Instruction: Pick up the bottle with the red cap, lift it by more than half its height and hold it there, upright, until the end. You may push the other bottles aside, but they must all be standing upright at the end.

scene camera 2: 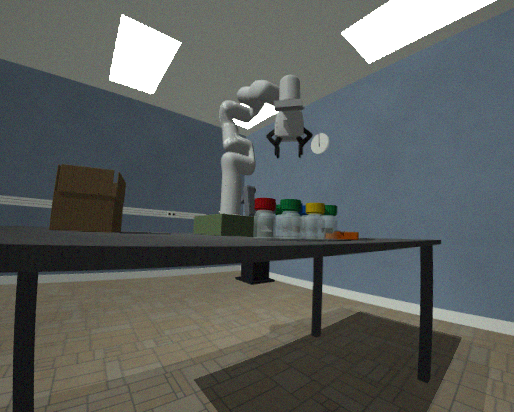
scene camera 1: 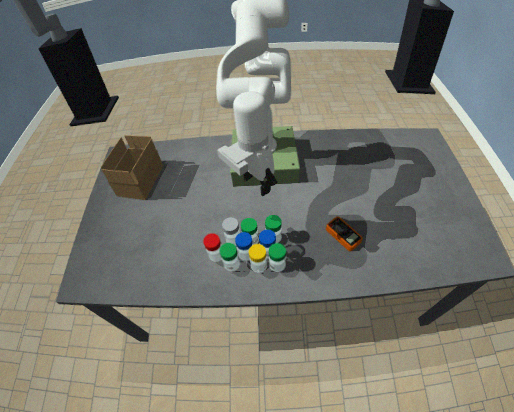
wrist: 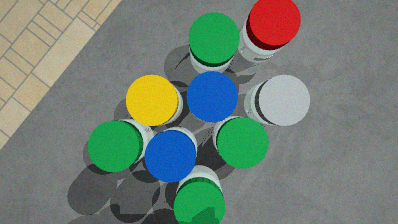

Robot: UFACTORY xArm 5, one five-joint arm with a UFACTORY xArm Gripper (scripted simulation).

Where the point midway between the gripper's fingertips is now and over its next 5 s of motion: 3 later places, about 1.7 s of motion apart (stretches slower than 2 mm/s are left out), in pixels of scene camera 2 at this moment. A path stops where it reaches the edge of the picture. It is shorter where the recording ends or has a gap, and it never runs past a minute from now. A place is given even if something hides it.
My gripper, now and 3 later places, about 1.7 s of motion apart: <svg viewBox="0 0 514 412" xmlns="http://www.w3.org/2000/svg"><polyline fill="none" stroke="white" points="288,156 285,152 275,147 260,143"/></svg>
